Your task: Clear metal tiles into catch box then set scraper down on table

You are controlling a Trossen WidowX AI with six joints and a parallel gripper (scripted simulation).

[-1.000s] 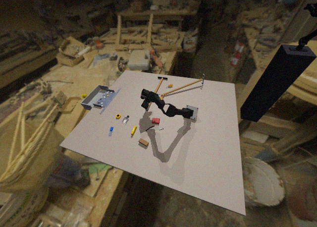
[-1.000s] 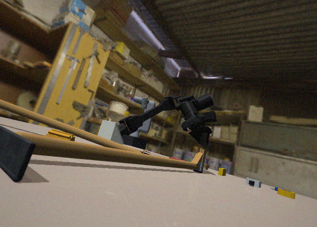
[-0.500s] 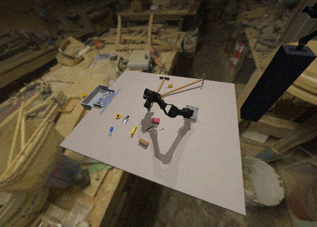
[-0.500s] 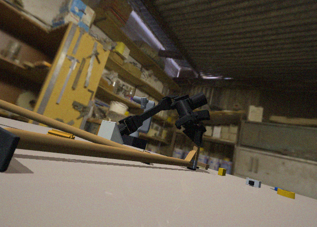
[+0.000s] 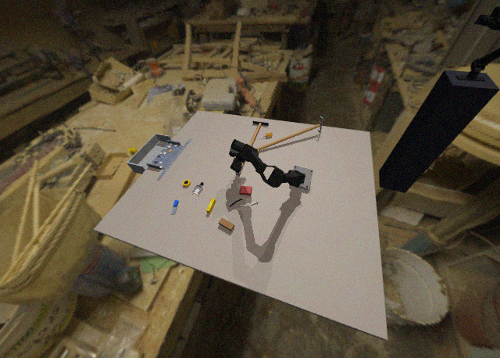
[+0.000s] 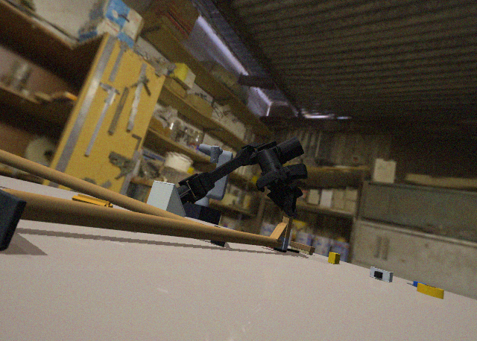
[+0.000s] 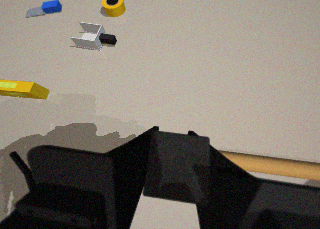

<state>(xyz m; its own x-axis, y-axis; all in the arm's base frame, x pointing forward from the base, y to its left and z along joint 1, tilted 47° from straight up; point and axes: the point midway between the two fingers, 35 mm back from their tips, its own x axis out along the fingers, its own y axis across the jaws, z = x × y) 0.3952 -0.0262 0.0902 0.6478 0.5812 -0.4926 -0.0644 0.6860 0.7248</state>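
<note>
My gripper tip is 28 cm to the left of the long scraper and 3 cm above it. From my gripper tip the other things lie so: black wire 21 cm to the left, 10 cm behind, 9 cm below; then red block 12 cm behind, 11 cm to the left, 9 cm below; then silver clip 19 cm to the left, 18 cm ahead, 9 cm below.
</note>
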